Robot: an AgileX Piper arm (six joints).
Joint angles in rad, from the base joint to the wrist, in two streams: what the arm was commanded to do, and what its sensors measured. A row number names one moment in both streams.
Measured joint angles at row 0:
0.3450 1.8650 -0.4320 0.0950 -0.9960 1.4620
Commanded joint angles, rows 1 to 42:
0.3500 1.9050 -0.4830 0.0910 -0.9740 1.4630
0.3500 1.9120 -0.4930 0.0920 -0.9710 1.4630
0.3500 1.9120 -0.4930 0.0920 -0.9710 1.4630
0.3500 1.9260 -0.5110 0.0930 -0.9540 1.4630
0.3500 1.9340 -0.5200 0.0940 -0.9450 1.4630
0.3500 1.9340 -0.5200 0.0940 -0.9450 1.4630
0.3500 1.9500 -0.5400 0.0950 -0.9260 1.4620
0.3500 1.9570 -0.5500 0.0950 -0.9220 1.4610
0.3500 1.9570 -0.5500 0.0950 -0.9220 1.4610
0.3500 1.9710 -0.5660 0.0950 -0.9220 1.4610
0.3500 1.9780 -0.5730 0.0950 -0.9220 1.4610
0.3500 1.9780 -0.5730 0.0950 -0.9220 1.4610
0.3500 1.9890 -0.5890 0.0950 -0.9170 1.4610
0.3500 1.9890 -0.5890 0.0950 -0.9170 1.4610
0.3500 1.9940 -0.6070 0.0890 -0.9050 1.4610
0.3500 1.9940 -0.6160 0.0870 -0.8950 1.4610
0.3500 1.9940 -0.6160 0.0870 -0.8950 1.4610
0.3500 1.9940 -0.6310 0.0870 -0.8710 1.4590
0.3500 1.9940 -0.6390 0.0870 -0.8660 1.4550
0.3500 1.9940 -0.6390 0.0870 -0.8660 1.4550
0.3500 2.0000 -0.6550 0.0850 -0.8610 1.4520
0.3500 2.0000 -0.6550 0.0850 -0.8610 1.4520
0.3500 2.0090 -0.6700 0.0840 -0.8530 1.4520
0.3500 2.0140 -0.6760 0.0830 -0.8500 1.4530
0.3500 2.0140 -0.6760 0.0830 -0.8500 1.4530
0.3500 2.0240 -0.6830 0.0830 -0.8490 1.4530
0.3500 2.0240 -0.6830 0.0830 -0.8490 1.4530
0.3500 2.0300 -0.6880 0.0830 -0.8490 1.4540
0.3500 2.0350 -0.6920 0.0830 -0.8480 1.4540
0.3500 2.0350 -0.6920 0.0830 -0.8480 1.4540
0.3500 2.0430 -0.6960 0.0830 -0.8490 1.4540
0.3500 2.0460 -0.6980 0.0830 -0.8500 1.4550
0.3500 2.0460 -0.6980 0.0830 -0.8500 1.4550
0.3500 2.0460 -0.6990 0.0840 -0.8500 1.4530
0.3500 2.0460 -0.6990 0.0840 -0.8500 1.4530
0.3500 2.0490 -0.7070 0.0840 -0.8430 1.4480
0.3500 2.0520 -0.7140 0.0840 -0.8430 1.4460
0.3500 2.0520 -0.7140 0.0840 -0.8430 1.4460
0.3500 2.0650 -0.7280 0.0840 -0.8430 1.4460
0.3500 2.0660 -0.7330 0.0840 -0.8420 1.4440
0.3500 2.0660 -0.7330 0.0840 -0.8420 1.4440
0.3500 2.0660 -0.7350 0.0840 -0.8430 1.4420
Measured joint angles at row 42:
0.3450 2.0630 -0.7200 0.0950 -0.8410 1.4610
